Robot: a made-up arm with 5 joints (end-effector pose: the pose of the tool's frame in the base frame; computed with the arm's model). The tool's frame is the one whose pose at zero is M. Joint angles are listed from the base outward.
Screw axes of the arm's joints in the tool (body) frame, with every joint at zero. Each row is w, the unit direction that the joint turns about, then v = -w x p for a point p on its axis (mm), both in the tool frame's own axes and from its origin. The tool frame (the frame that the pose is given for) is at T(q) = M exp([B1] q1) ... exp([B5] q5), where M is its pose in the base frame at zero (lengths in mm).
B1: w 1 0 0 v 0.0 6.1 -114.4
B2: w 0 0 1 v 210.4 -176.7 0.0
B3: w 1 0 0 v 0.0 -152.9 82.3
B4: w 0 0 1 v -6.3 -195.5 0.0
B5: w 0 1 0 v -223.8 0.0 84.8
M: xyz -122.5 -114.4 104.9 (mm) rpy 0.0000 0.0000 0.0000 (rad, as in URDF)
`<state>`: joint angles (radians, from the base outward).
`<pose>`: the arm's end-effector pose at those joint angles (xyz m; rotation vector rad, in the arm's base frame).
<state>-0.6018 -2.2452 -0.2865 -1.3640 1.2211</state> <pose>0.2532 0.0465 0.1841 -1.4717 0.9977 2.3919</pose>
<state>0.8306 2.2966 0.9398 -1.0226 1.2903</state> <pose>0.4507 -0.1204 0.5418 -0.5006 1.4125 1.7187</pose>
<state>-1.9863 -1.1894 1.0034 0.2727 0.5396</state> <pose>-0.4959 -0.0992 -0.0274 -0.9773 -0.6093 -0.1447</pose>
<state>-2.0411 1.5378 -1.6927 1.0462 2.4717</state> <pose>-0.2655 -0.1498 0.1556 1.4804 0.8071 0.8013</pose>
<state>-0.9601 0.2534 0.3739 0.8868 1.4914</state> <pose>0.0163 -0.1684 0.6771 -1.2335 1.7058 0.5208</pose>
